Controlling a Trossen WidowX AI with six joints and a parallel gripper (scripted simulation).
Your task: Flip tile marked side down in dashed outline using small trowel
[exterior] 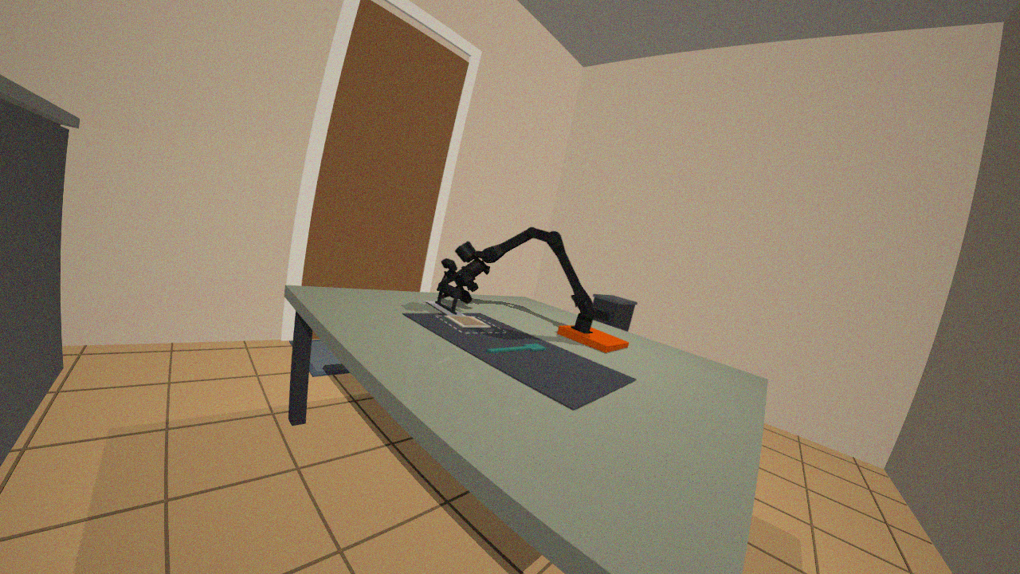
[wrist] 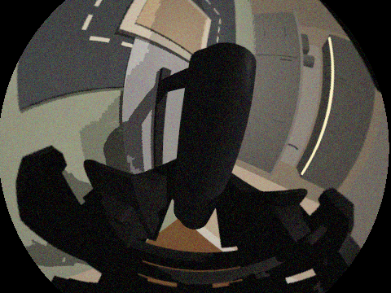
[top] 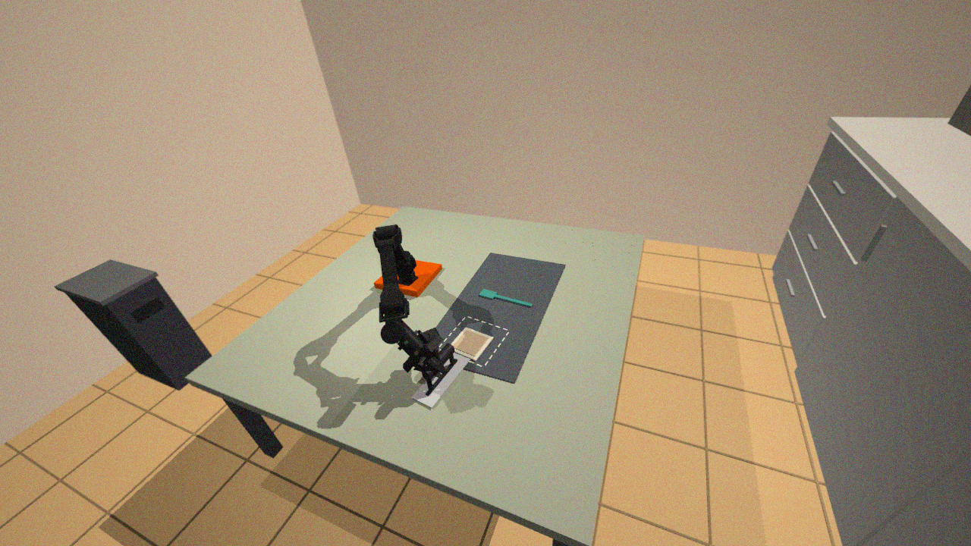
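Now: the teal trowel 430 mm to the left of my gripper tip, 50 mm below it and 20 mm behind it. The rest, counted from my gripper tip: dark mat: 400 mm to the left, 70 mm below; then tile: 180 mm to the left, 50 mm below, 10 mm behind.
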